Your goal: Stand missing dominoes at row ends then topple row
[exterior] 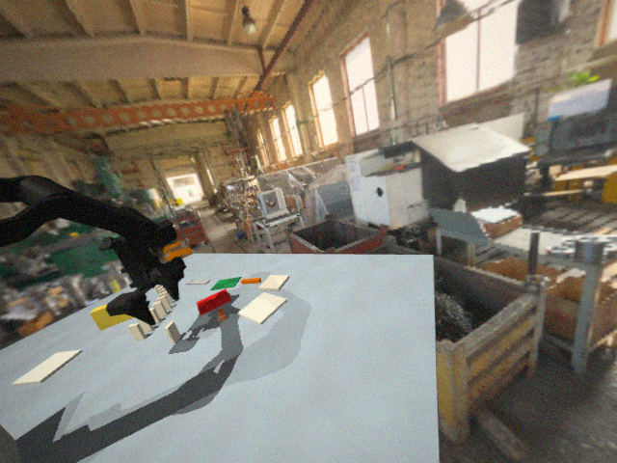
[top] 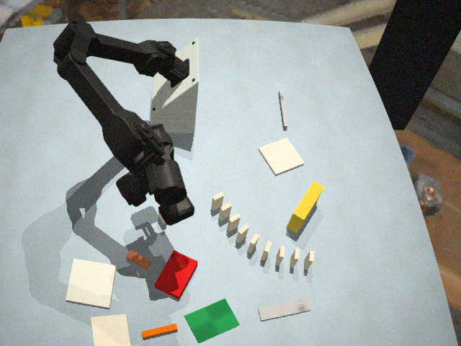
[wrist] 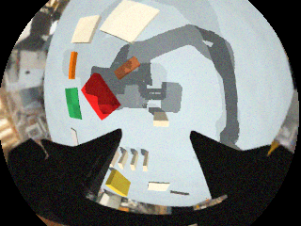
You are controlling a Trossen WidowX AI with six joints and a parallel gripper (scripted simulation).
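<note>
My gripper tip is now 100 mm short of the brown piece, 60 mm to the left of it and 80 mm above it. From my gripper tip the other things lie so: red block 140 mm ahead, 30 mm to the left, 80 mm below; then orange bar 270 mm ahead, 10 mm to the right, 80 mm below; then green tile 240 mm ahead, 100 mm to the left, 90 mm below.
</note>
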